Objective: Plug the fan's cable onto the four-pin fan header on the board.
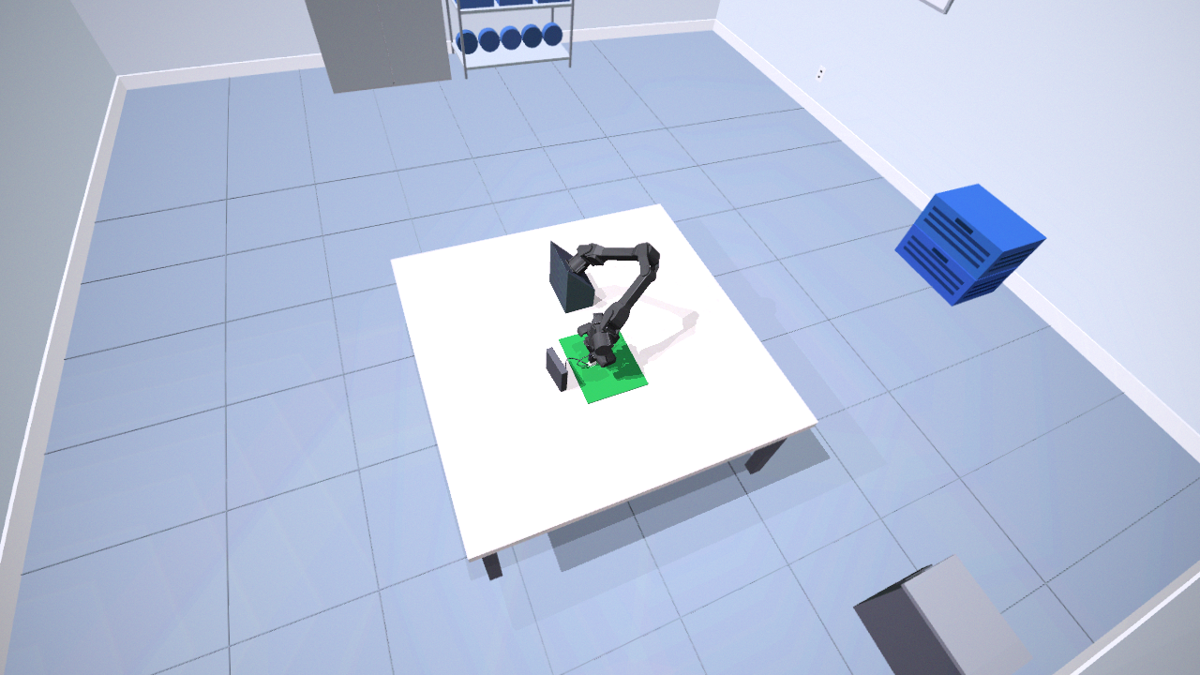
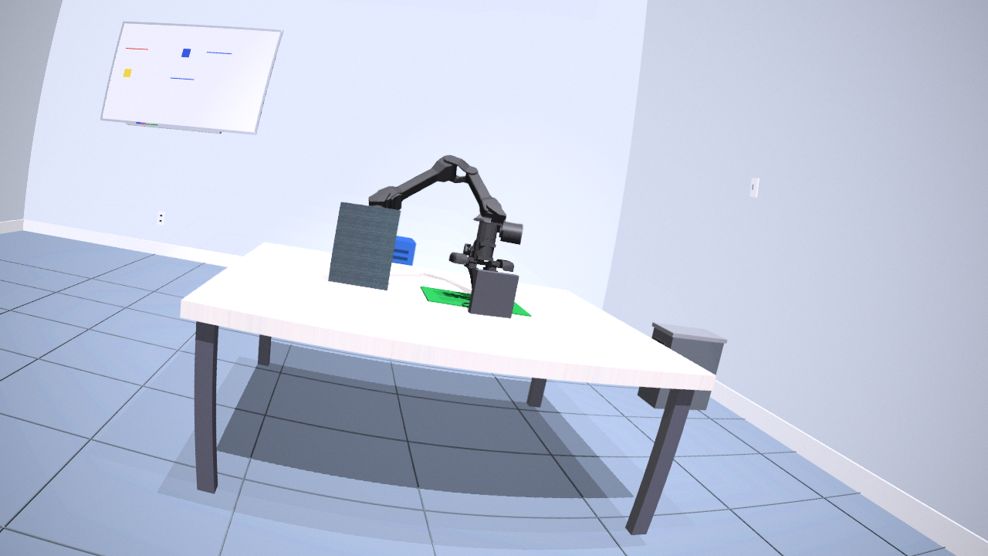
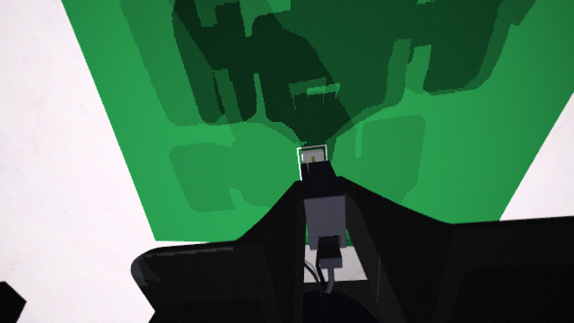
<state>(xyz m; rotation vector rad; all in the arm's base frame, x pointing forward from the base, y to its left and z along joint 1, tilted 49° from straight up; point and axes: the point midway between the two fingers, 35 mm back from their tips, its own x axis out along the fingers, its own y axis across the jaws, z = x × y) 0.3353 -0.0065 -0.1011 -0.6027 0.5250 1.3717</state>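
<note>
My gripper tip is now 5 cm above the green circuit board, 4 cm to the right of it and 1 cm short of it. Also, from my gripper tip: dark fan: 15 cm to the right, 2 cm above; dark fan plug: 1 cm to the right, 1 cm above.
</note>
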